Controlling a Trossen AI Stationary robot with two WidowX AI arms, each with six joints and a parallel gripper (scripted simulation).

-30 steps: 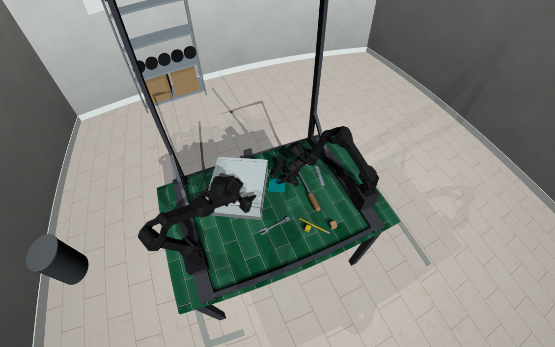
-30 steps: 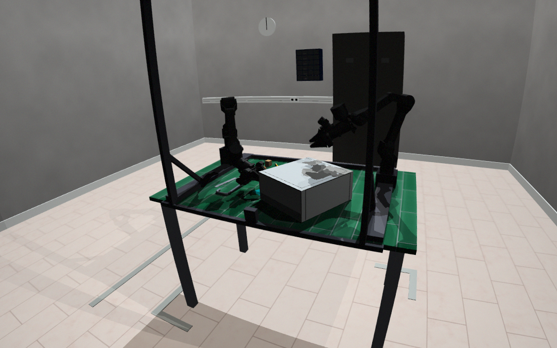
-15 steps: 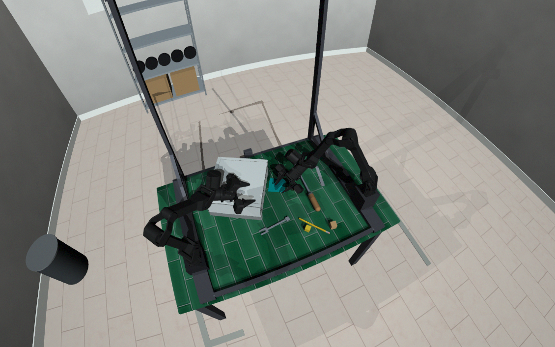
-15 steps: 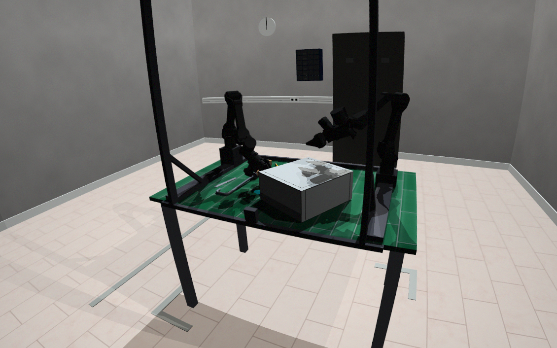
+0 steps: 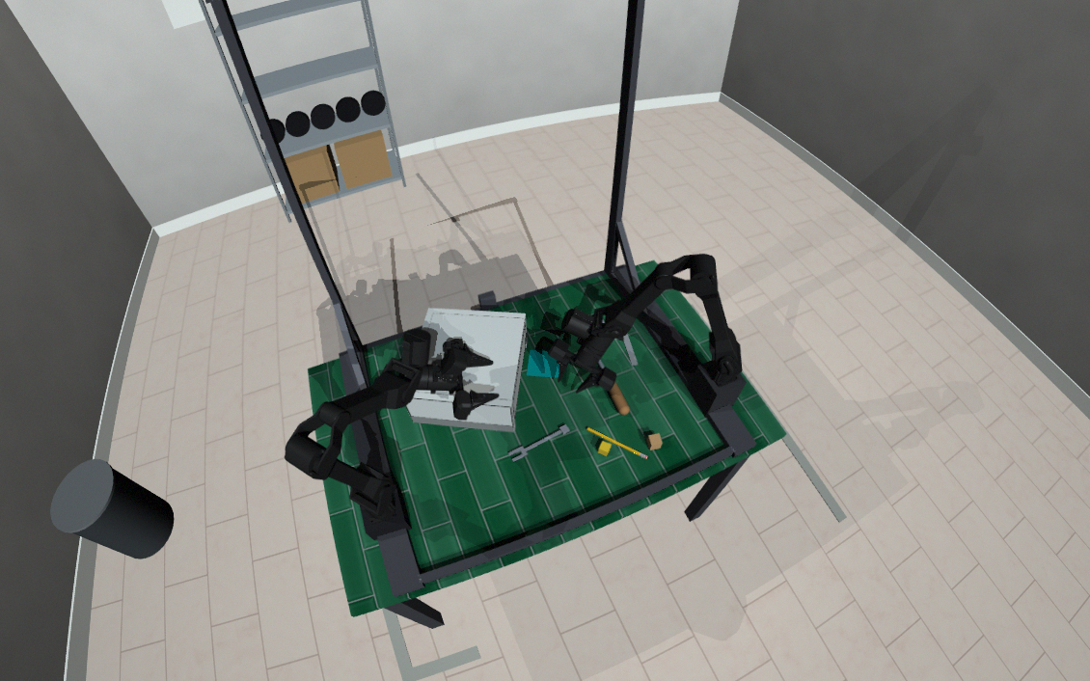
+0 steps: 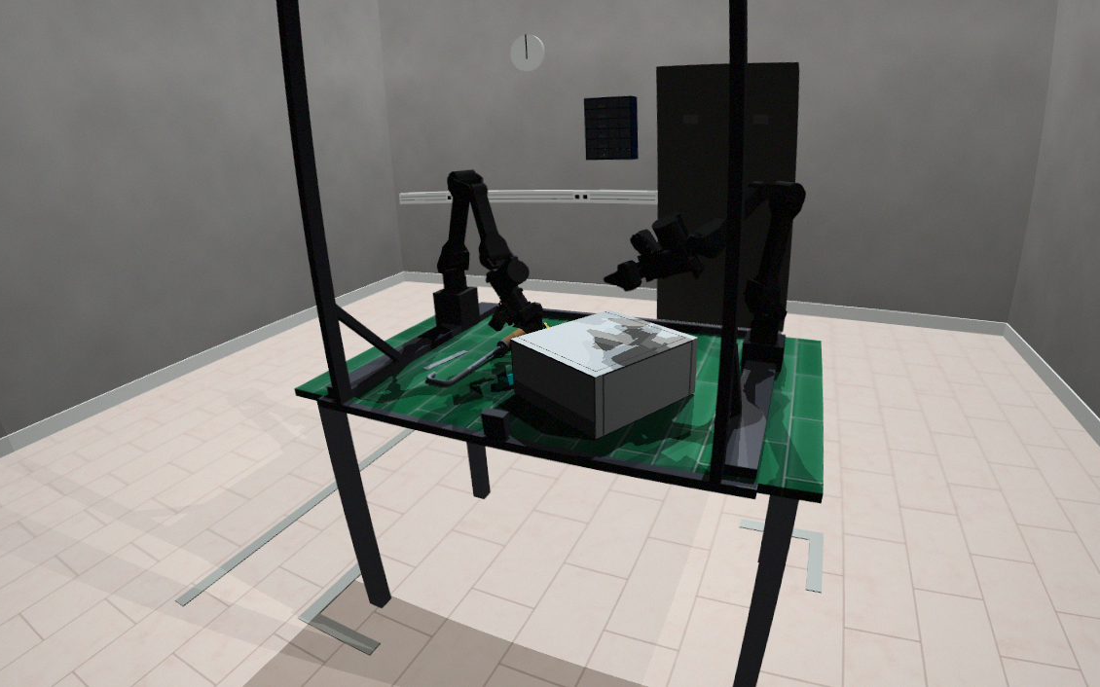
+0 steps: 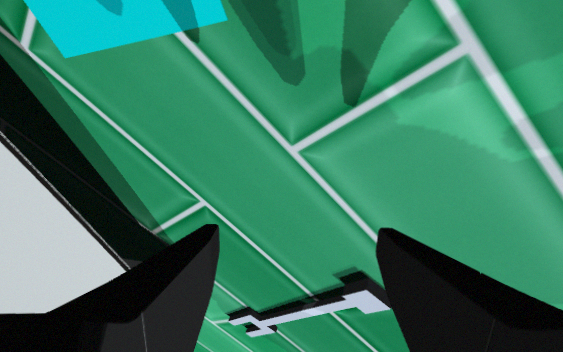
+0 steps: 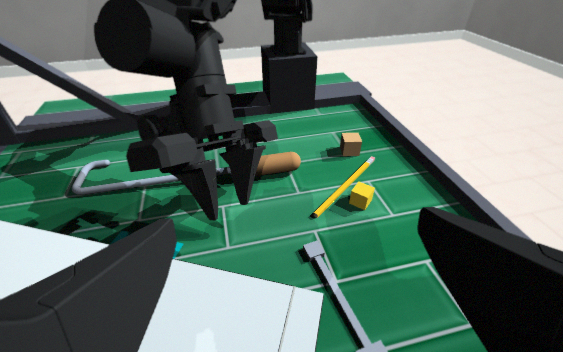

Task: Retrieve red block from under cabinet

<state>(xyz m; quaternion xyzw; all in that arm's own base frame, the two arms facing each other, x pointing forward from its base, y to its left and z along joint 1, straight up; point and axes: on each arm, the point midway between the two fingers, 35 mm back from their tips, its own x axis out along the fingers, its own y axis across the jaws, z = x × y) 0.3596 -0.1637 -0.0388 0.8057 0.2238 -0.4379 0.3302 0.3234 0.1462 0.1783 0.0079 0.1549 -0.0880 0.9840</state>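
Now: the teal square 120 mm behind my left hand, 30 mm to the right of it and 80 mm below it. From my left hand the other things lie so: yellow cube 190 mm ahead, 60 mm below; hook tool 60 mm behind, 140 mm to the left, 60 mm below; grey wrench 110 mm ahead, 140 mm to the right, 70 mm below.
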